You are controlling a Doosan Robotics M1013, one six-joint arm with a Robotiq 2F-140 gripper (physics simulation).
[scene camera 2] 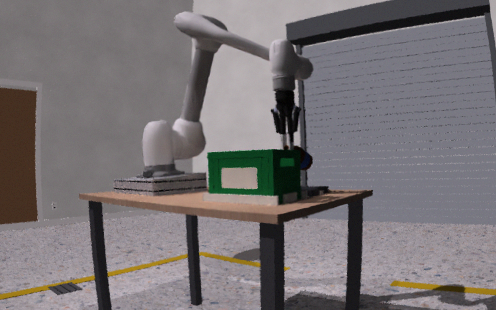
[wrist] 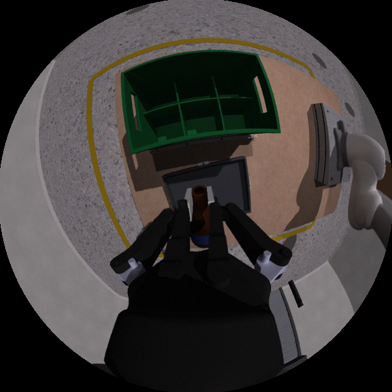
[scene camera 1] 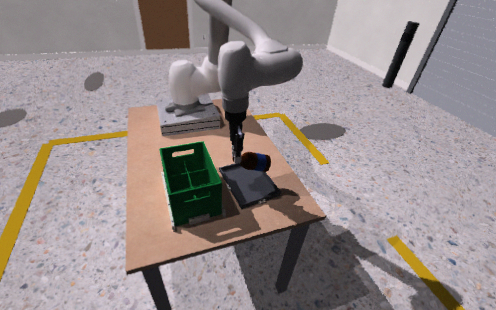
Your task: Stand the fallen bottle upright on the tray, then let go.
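Pixels of known places: gripper, fingertip midpoint: (scene camera 1: 236, 159); arm's base, origin of the base link: (scene camera 2: 160, 176) (scene camera 1: 187, 107).
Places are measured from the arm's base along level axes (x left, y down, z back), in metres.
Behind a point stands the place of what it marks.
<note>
My gripper (scene camera 1: 237, 159) {x 0.012, y -0.100, z -0.679 m} (scene camera 2: 287, 146) {x 0.012, y -0.100, z -0.679 m} (wrist: 199, 194) points down and is shut on the neck of the brown bottle (scene camera 1: 256, 161) {x 0.081, y -0.100, z -0.720 m} (scene camera 2: 305, 159) {x 0.082, y -0.064, z -0.726 m} (wrist: 201, 222) with a blue label. The bottle lies nearly level in the air, its neck at the fingertips and its base toward the outer table side. It is held above the far edge area of the dark tray (scene camera 1: 253, 189) {x 0.088, y 0.073, z -0.711 m} (scene camera 2: 318, 189) {x 0.070, y 0.057, z -0.784 m} (wrist: 232, 182), tilted far from upright. In scene camera 2 the crate hides part of the tray and of the fingertips.
A green divided crate (scene camera 1: 200, 205) {x -0.175, y -0.005, z -0.768 m} (scene camera 2: 215, 172) {x -0.254, y -0.025, z -0.521 m} (wrist: 272, 110) stands beside the tray on the wooden table (scene camera 1: 142, 240) {x -0.396, y 0.078, z -0.771 m} (scene camera 2: 175, 206) {x -0.412, y 0.081, z -0.468 m} (wrist: 280, 175). The arm's grey base plate (scene camera 1: 190, 124) {x -0.029, y 0.023, z -0.158 m} (scene camera 2: 167, 185) {x -0.109, y 0.036, z -0.148 m} (wrist: 326, 145) is at the table's far end.
</note>
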